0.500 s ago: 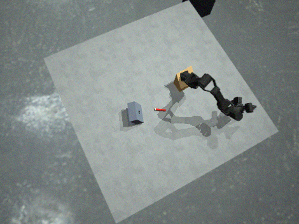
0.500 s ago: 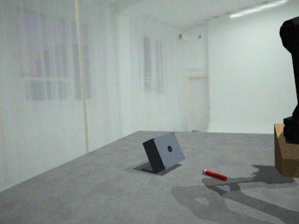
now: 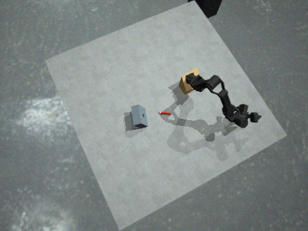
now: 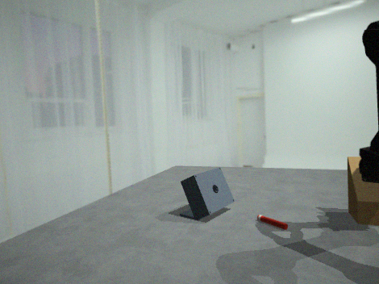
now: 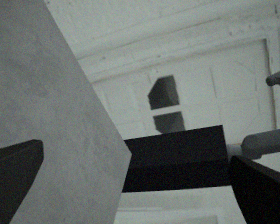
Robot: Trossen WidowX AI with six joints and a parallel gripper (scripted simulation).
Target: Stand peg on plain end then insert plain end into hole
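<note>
The red peg lies 51 cm ahead of my gripper tip, 33 cm to the right of it and 13 cm below it. The rest, counted from my gripper tip: sloped dark panel 67 cm ahead, 36 cm to the right, 8 cm below.
</note>
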